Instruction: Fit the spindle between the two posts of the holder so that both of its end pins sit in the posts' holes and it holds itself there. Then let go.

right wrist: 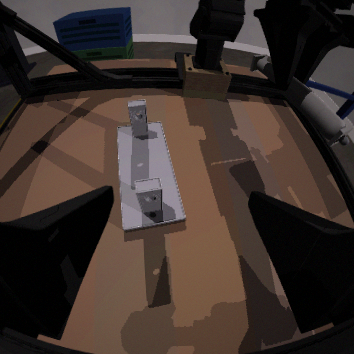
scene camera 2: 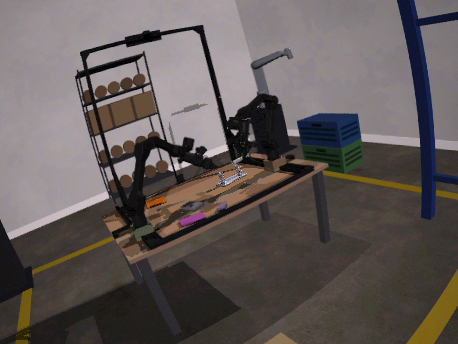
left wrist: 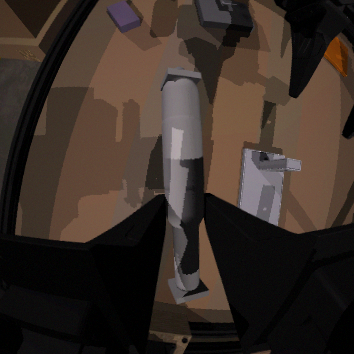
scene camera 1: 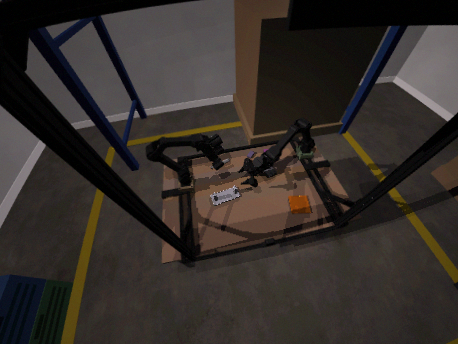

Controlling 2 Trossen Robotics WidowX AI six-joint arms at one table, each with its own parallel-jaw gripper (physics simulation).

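Where they show: left gripper, fingertip midpoint: point(right wrist: 287, 90) point(scene camera 2: 241, 159) point(left wrist: 183, 200); right gripper, fingertip midpoint: point(right wrist: 182, 195) point(scene camera 2: 214, 166) point(left wrist: 321, 118) point(scene camera 1: 239, 178); left arm's base at its link origin: point(right wrist: 205, 63) point(scene camera 2: 274, 158) point(left wrist: 148, 353) point(scene camera 1: 185, 182); right arm's base at its link origin: point(scene camera 2: 140, 224) point(scene camera 1: 305, 150).
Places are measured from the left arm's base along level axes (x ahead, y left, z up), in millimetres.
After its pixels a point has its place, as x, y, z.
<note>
The pale grey spindle point(scene camera 1: 226, 161) @(289, 53, 91) point(scene camera 2: 238, 161) @(274, 66, 83) point(left wrist: 182, 120) @(280, 59, 97) point(right wrist: 317, 111) @(285, 49, 91) has a flat square flange near each end. My left gripper point(scene camera 1: 220, 164) @(241, 43, 81) point(left wrist: 183, 200) @(241, 43, 81) is shut on it and holds it above the table, behind the holder in scene camera 1. The light grey holder point(scene camera 1: 226, 196) @(257, -123, -55) point(scene camera 2: 231, 180) @(269, -87, -55) point(left wrist: 250, 187) @(277, -85, -55) point(right wrist: 157, 165) @(252, -95, -55) lies flat on the table with two upright posts. The space between its posts is empty, and holes show in the posts in the right wrist view. My right gripper point(scene camera 1: 248, 177) @(354, -73, 64) point(left wrist: 321, 118) @(354, -73, 64) point(right wrist: 182, 195) @(354, -73, 64) is open and empty, above the table to one side of the holder.
An orange block point(scene camera 1: 299, 204) @(707, -259, -53) point(scene camera 2: 156, 202) @(710, -227, -54) point(left wrist: 338, 56) @(685, -275, -54) lies far from the holder. A grey block point(scene camera 2: 192, 205) @(588, 57, -48) point(left wrist: 225, 19) @(558, 38, -48), a small purple block point(scene camera 2: 222, 206) @(497, 224, -48) point(left wrist: 123, 16) @(482, 202, -48) and a magenta block point(scene camera 2: 192, 219) @(657, 212, -53) lie on the table. Black frame bars run along its edges.
</note>
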